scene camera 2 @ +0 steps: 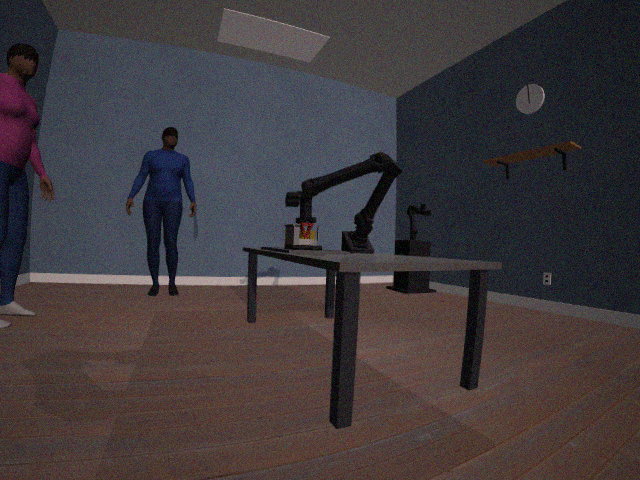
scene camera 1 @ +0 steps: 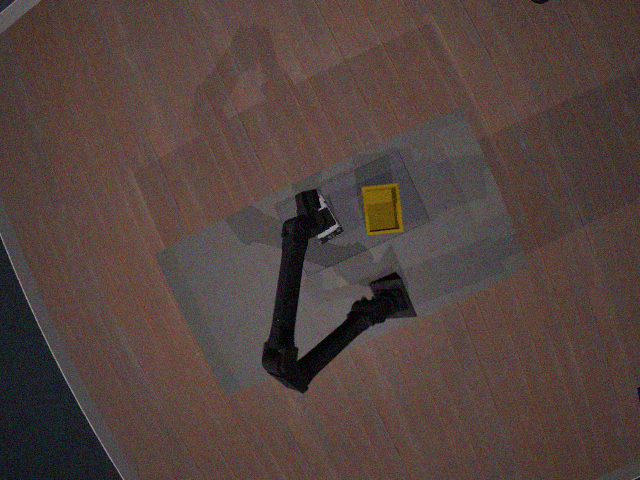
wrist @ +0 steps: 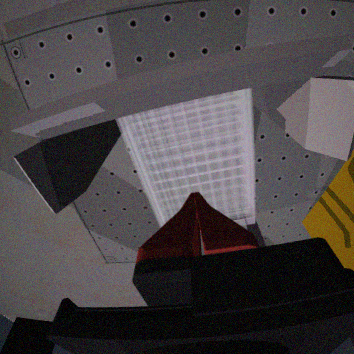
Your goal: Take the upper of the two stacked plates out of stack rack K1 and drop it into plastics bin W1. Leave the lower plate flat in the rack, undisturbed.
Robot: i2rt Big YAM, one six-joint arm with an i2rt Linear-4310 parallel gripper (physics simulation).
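Frame: origin at the arm's base, x left, y down, z back, level; metres.
Seen in the pictures: gripper, fingertip midpoint: (scene camera 2: 305, 238) (wrist: 195, 198); arm's base at its link origin: (scene camera 2: 358, 240) (scene camera 1: 391, 299).
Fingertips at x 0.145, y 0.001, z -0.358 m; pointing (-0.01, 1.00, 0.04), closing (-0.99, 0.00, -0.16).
Pixels of each thing's top centre, then the offset from my fingertips to it. Level surfaces: height alone.
- whitish gridded plate at its top centre: (wrist: 196, 174) (scene camera 1: 319, 218) dx -0.001, dy +0.005, dz -0.019 m
- Stack rack K1 at its top centre: (wrist: 209, 266) (scene camera 1: 319, 219) (scene camera 2: 303, 225) dx -0.002, dy -0.063, dz -0.012 m
- table at its surface level: dy +0.070 m
My gripper (scene camera 2: 306, 236) (wrist: 195, 198) is shut and empty, pointing down, its red fingertips over the near part of the plates in the wrist view. A whitish gridded plate (wrist: 200, 150) lies flat in the rack. The two plates of the stack cannot be clearly told apart. Stack rack K1 (scene camera 1: 331, 228) (scene camera 2: 293, 236) (wrist: 327, 117) has a white block on the right, a dark one on the left and a long grey bar across the back in the wrist view; the arm partly covers it from above. The yellow bin, W1 (scene camera 1: 385, 232) (wrist: 327, 220), stands to the rack's right.
A perforated grey board (scene camera 1: 413, 206) (wrist: 180, 32) lies under the rack and bin on the table (scene camera 1: 217, 299) (scene camera 2: 413, 261). The arm's base (scene camera 1: 395, 294) (scene camera 2: 356, 241) stands at the table's edge. Two people stand on the floor away from the table.
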